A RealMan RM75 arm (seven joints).
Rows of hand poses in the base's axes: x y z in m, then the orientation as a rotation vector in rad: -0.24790, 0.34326, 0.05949, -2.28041, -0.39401, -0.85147; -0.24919, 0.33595, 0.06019, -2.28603, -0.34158, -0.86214; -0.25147, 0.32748, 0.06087, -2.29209, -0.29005, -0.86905; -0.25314, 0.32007, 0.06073, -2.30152, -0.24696, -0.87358; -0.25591, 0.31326, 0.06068, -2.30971, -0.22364, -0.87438; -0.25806, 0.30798, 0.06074, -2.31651, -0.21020, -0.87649; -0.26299, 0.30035, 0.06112, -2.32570, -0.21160, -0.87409; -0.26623, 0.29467, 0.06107, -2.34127, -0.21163, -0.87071; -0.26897, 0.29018, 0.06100, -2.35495, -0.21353, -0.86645; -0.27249, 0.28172, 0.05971, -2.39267, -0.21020, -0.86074; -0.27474, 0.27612, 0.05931, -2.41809, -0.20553, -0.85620; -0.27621, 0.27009, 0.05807, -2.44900, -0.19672, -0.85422; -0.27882, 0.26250, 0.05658, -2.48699, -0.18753, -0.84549; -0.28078, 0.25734, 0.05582, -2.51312, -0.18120, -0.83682; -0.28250, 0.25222, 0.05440, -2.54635, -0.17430, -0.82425; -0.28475, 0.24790, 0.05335, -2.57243, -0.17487, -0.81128; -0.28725, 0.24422, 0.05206, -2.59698, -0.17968, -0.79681; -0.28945, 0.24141, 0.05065, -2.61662, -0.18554, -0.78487; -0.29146, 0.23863, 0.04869, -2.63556, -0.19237, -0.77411; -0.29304, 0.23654, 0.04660, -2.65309, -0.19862, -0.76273
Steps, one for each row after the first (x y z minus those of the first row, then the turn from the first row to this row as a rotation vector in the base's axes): -0.00129, -0.00731, 0.00070, 0.01212, 0.00744, -0.03863; -0.00357, -0.01578, 0.00138, 0.02322, 0.01723, -0.07585; -0.00524, -0.02319, 0.00124, 0.02813, 0.02678, -0.10820; -0.00801, -0.03000, 0.00119, 0.02797, 0.03347, -0.12623; -0.01016, -0.03528, 0.00125, 0.02570, 0.03640, -0.13786; -0.01509, -0.04291, 0.00163, 0.01725, 0.03891, -0.13917; -0.01833, -0.04859, 0.00158, 0.00355, 0.04326, -0.14314; -0.02107, -0.05308, 0.00151, -0.00890, 0.04746, -0.14500; -0.02459, -0.06154, 0.00022, -0.04145, 0.05686, -0.15767; -0.02684, -0.06714, -0.00018, -0.06262, 0.06416, -0.16753; -0.02831, -0.07317, -0.00142, -0.08793, 0.07122, -0.18261; -0.03092, -0.08076, -0.00291, -0.11889, 0.08360, -0.19806; -0.03288, -0.08592, -0.00367, -0.13998, 0.09378, -0.20785; -0.03460, -0.09104, -0.00509, -0.16707, 0.10725, -0.21910; -0.03685, -0.09536, -0.00614, -0.18979, 0.11825, -0.22327; -0.03935, -0.09904, -0.00743, -0.21222, 0.12891, -0.22393; -0.04155, -0.10185, -0.00884, -0.23076, 0.13707, -0.22318; -0.04356, -0.10463, -0.01080, -0.24909, 0.14403, -0.22203; -0.04514, -0.10672, -0.01289, -0.26596, 0.15137, -0.22065
